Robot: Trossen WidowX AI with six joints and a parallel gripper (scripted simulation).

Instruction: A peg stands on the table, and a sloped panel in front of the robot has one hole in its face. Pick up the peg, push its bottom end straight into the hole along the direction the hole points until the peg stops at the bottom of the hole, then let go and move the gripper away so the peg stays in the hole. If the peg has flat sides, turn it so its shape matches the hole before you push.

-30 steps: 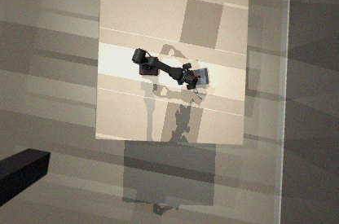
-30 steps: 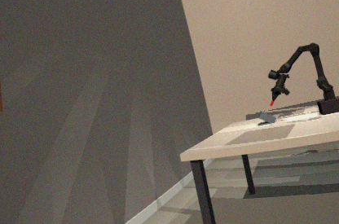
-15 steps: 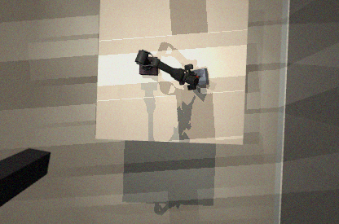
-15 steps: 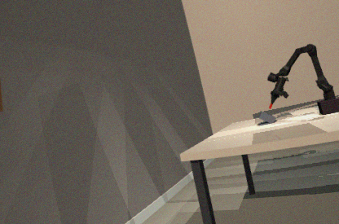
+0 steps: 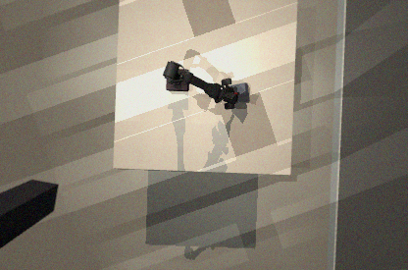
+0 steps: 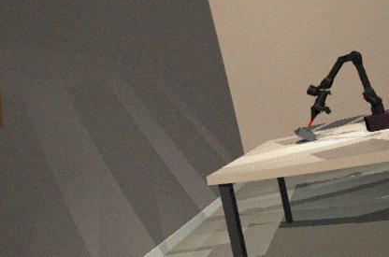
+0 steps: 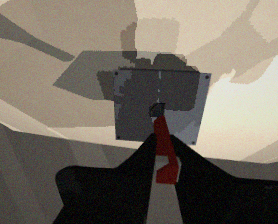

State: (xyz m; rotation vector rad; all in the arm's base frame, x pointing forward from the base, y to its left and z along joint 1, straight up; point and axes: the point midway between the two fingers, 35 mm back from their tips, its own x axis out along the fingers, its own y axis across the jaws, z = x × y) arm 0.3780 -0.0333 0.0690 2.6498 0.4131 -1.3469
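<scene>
The grey-blue sloped panel is 80 mm below my gripper tip, 50 mm ahead of it and 20 mm to the left of it. The rest, counted from my gripper tip: red peg (10 mm behind, 10 mm above).
</scene>
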